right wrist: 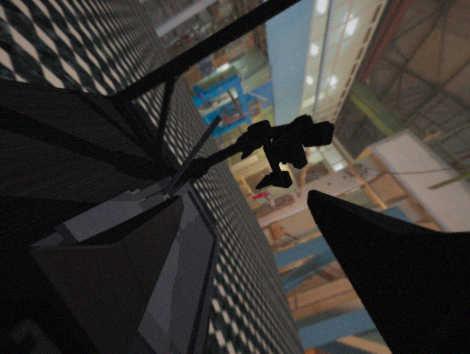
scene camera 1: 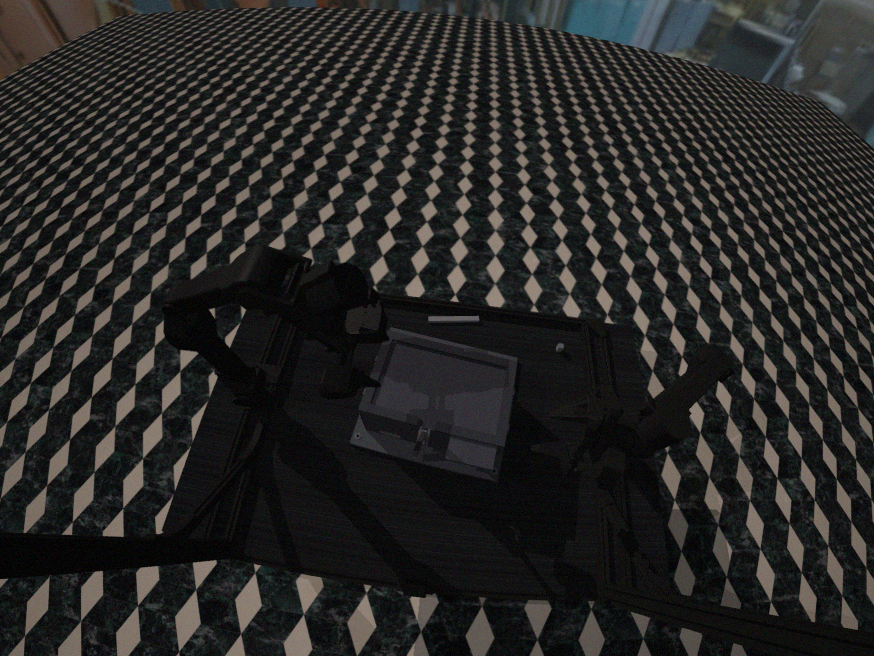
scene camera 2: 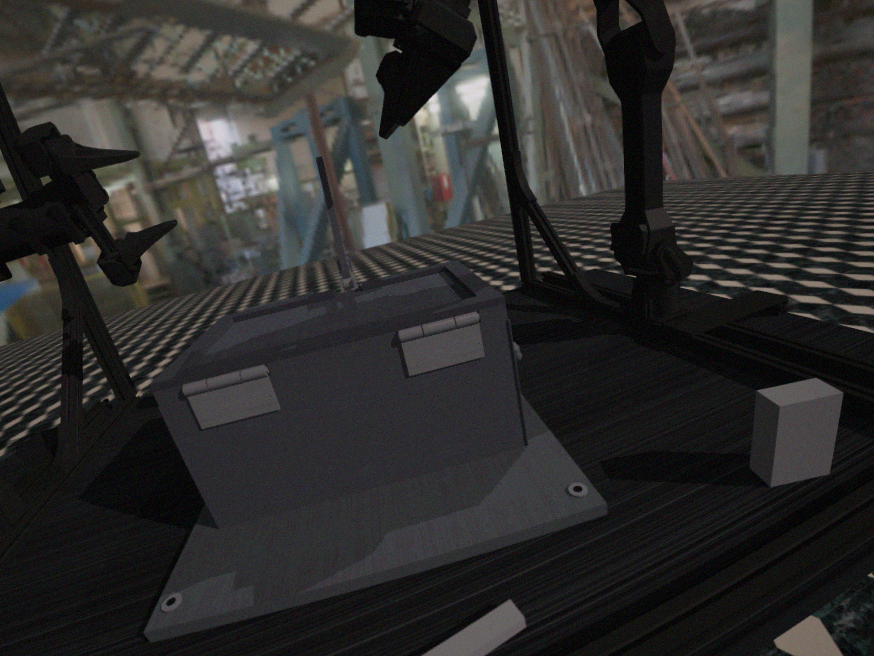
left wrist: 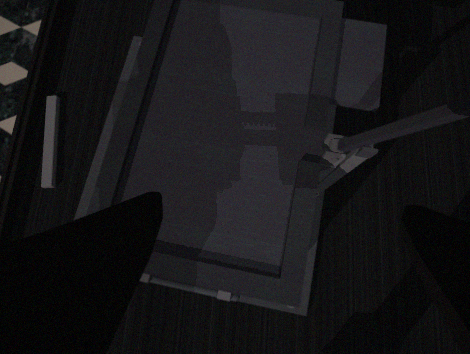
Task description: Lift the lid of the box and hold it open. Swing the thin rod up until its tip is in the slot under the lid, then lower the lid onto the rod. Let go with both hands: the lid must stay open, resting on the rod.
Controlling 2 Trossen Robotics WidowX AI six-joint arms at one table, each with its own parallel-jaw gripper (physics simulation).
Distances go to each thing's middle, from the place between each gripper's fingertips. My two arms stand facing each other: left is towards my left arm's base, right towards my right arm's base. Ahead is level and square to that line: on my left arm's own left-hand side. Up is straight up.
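From my right hand: lid (scene camera 2: pixel 291 333), 110 mm ahead, 160 mm to the left, 180 mm below; thin rod (scene camera 2: pixel 347 281), 10 mm behind, 190 mm to the left, 90 mm below.
From my left hand: lid 11 cm to the right, 2 cm ahead, 18 cm below. Thin rod: my left gripper 8 cm to the left of it, 10 cm past it, 9 cm above it. Lid, by its middle, nearer to my left gripper than to my right hand. Thin rod nearest to my left gripper of the things named here, going by their middles.
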